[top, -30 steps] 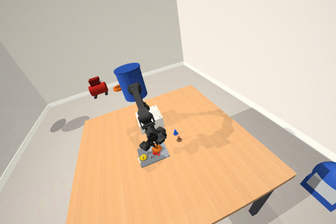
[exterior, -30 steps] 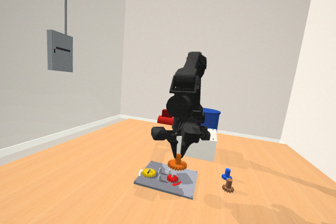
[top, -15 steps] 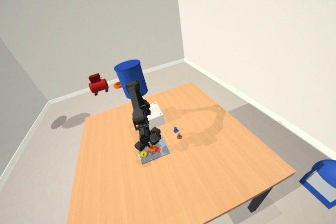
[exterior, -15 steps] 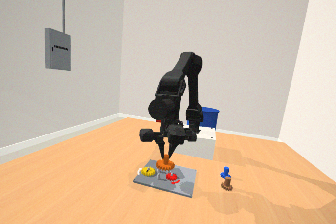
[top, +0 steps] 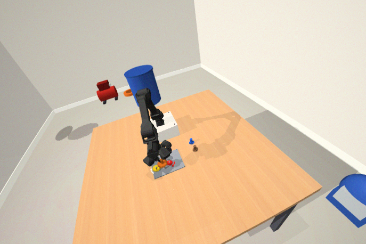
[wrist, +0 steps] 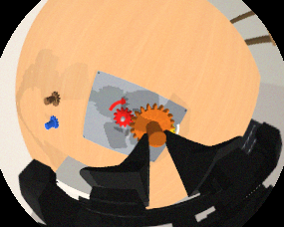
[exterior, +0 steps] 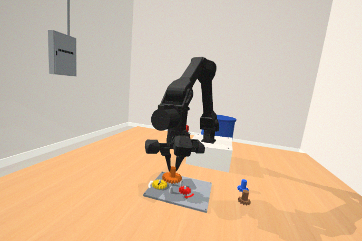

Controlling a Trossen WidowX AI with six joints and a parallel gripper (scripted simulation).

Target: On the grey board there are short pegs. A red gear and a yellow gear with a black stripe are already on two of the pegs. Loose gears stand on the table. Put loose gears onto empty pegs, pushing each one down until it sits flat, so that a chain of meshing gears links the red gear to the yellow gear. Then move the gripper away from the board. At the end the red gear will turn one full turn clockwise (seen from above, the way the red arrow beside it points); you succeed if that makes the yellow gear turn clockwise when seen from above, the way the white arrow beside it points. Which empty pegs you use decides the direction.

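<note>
The orange gear lies 10 mm below my gripper tip. The rest, counted from my gripper tip: red gear 30 mm behind, 40 mm to the left, 70 mm below; brown gear 90 mm behind, 230 mm to the left, 70 mm below; yellow gear 20 mm behind, 50 mm to the right, 70 mm below.
</note>
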